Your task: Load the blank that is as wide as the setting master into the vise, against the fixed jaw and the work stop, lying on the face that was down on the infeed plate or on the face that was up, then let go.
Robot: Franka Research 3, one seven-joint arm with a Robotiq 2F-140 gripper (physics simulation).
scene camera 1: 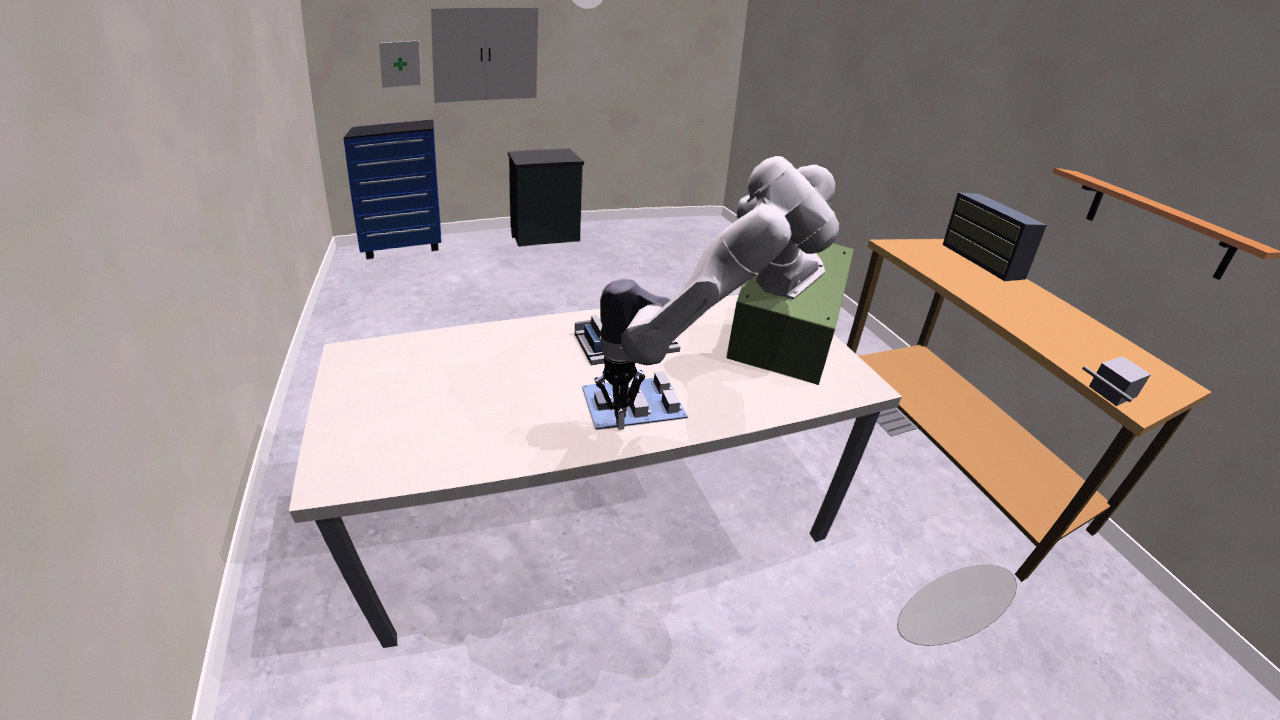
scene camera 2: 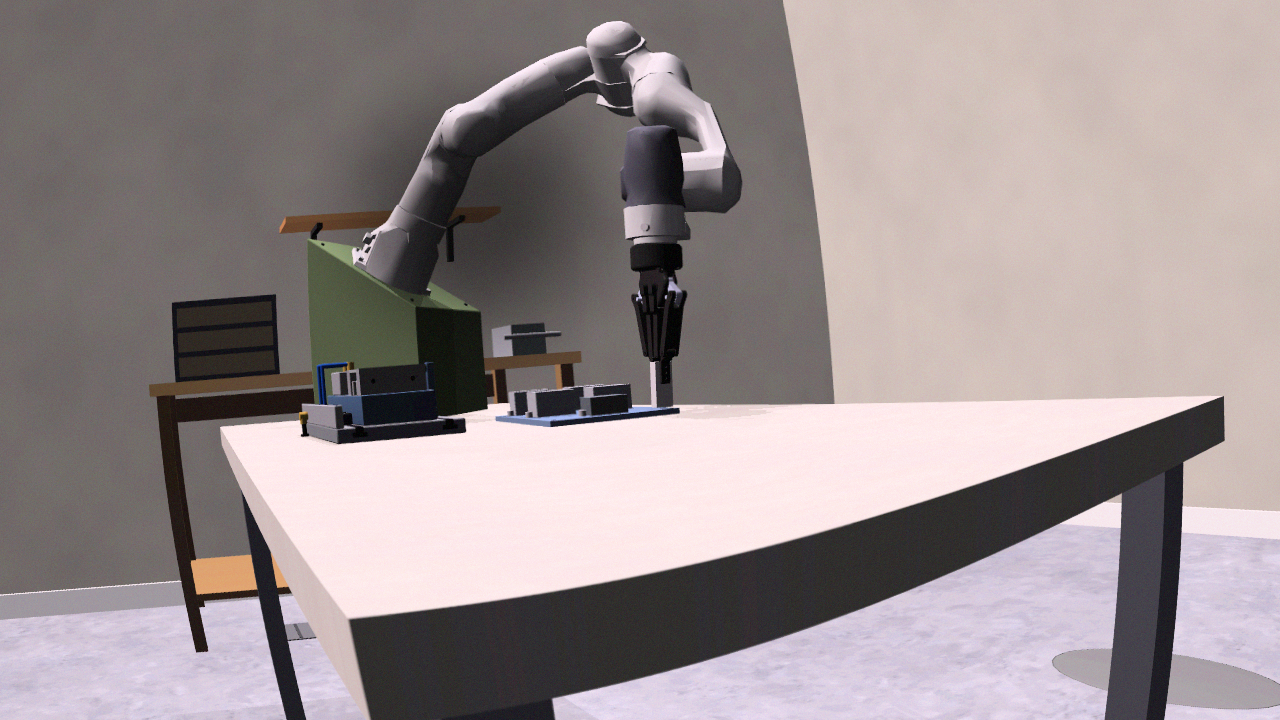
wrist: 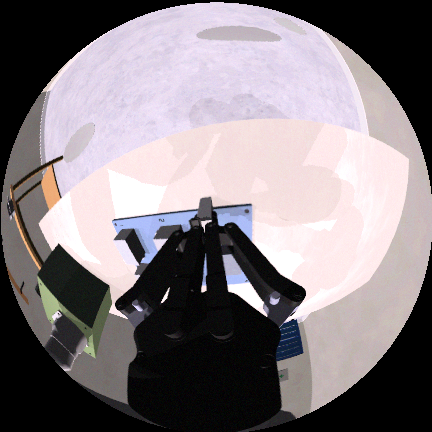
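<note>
My gripper (scene camera 1: 620, 408) (scene camera 2: 665, 368) (wrist: 206, 205) points down and is shut on a grey blank (scene camera 1: 621, 420) (scene camera 2: 658, 390) (wrist: 205, 206). The blank stands upright, its long end below the fingertips, by the front edge of the blue plate (scene camera 1: 597, 420) (scene camera 2: 554, 420) (wrist: 240, 212). Whether its lower end touches is unclear. Several grey blocks sit on the plate, among them one block (scene camera 1: 640, 406) near the middle and another block (scene camera 1: 671, 402) at the right. The vise (scene camera 1: 592, 336) (scene camera 2: 393, 407), with a blue body, is behind the plate, partly hidden by the arm in scene camera 1. I cannot tell which block is the setting master.
The green pedestal (scene camera 1: 776, 329) (scene camera 2: 362, 331) (wrist: 75, 290) carries the arm beside the table (scene camera 1: 429, 402) (scene camera 2: 626, 501). A wooden bench (scene camera 1: 1056, 322) with a drawer box (scene camera 1: 993, 234) and a grey block device (scene camera 1: 1120, 379) stands at the right in scene camera 1.
</note>
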